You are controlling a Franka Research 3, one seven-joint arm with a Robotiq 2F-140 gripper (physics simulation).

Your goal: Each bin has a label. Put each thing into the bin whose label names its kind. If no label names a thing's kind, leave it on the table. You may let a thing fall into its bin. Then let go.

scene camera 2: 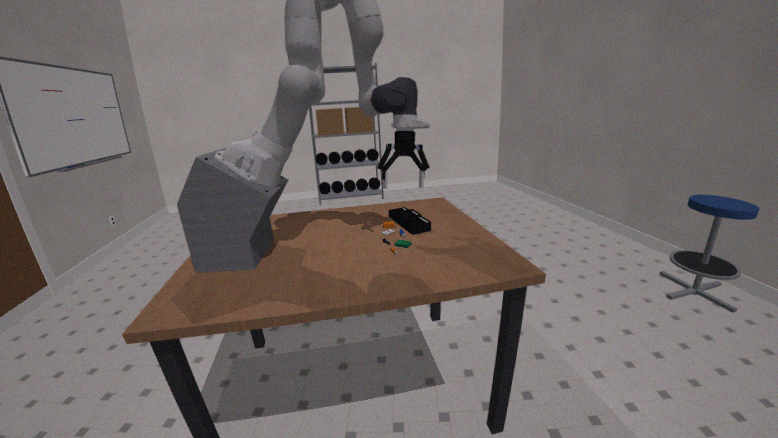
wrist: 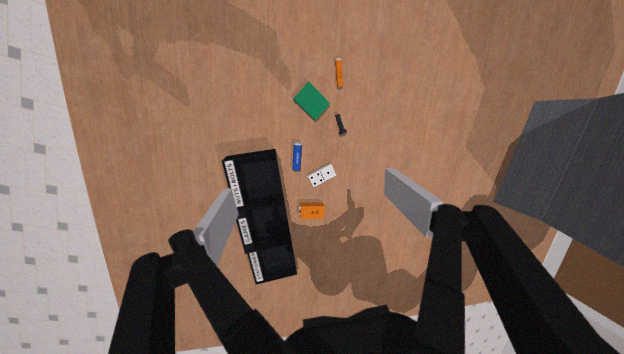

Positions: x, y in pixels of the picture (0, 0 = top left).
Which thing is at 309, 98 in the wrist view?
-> A green block.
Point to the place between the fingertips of my gripper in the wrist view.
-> At 311, 191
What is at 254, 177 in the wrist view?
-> A black bin tray.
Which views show my gripper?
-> Scene camera 2 and the wrist view: all of them.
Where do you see a black bin tray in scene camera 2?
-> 411, 220
